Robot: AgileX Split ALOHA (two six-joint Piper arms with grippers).
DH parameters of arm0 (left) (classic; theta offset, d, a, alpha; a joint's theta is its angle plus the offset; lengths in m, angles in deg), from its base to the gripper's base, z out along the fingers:
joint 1: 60.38 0.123 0 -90
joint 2: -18.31 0 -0.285 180
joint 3: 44.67 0 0.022 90
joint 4: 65.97 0.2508 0 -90
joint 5: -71.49 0 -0.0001 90
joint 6: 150.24 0.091 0 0
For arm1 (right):
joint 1: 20.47 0.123 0 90
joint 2: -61.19 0 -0.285 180
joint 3: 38.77 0 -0.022 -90
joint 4: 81.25 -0.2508 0 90
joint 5: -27.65 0 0.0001 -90
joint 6: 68.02 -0.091 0 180
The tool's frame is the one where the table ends.
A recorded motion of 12 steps. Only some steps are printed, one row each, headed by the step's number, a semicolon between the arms.
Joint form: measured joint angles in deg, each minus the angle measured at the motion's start. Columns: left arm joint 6, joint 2, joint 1, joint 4, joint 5, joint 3; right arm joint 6, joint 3, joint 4, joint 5, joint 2, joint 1.
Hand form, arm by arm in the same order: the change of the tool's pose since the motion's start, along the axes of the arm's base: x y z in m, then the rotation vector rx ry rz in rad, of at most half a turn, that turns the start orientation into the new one. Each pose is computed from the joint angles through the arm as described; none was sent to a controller.
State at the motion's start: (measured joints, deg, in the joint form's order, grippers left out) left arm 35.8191 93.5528 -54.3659 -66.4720 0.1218 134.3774; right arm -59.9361 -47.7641 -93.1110 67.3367 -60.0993 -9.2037
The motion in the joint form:
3: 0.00 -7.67 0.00 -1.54 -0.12 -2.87; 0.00 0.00 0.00 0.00 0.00 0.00
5: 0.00 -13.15 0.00 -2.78 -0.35 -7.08; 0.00 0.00 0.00 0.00 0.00 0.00
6: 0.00 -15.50 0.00 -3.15 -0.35 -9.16; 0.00 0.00 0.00 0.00 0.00 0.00
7: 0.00 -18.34 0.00 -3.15 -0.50 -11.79; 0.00 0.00 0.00 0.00 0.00 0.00
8: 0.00 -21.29 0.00 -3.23 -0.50 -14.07; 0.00 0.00 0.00 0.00 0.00 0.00
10: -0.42 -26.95 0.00 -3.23 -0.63 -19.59; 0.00 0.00 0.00 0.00 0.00 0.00
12: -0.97 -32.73 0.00 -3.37 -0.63 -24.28; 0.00 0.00 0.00 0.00 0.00 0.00
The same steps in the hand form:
3: -0.0372 -0.0063 0.0118 -0.0171 -0.0839 -0.0075; 0.0000 0.0000 0.0000 0.0000 0.0000 0.0000
5: -0.0626 -0.0108 0.0064 -0.0357 -0.1041 -0.0143; 0.0000 0.0000 0.0000 0.0000 0.0000 0.0000
6: -0.0728 -0.0124 0.0021 -0.0413 -0.1095 -0.0163; 0.0000 0.0000 0.0000 0.0000 0.0000 0.0000
7: -0.0851 -0.0137 -0.0045 -0.0411 -0.1105 -0.0165; 0.0000 0.0000 0.0000 0.0000 0.0000 0.0000
8: -0.0976 -0.0152 -0.0095 -0.0411 -0.1222 -0.0172; 0.0000 0.0000 0.0000 0.0000 0.0000 0.0000
10: -0.1196 -0.0175 -0.0266 -0.0454 -0.1226 -0.0114; 0.0000 0.0000 0.0000 0.0000 0.0000 0.0000
12: -0.1408 -0.0199 -0.0413 -0.0513 -0.1420 -0.0050; 0.0000 0.0000 0.0000 0.0000 0.0000 0.0000

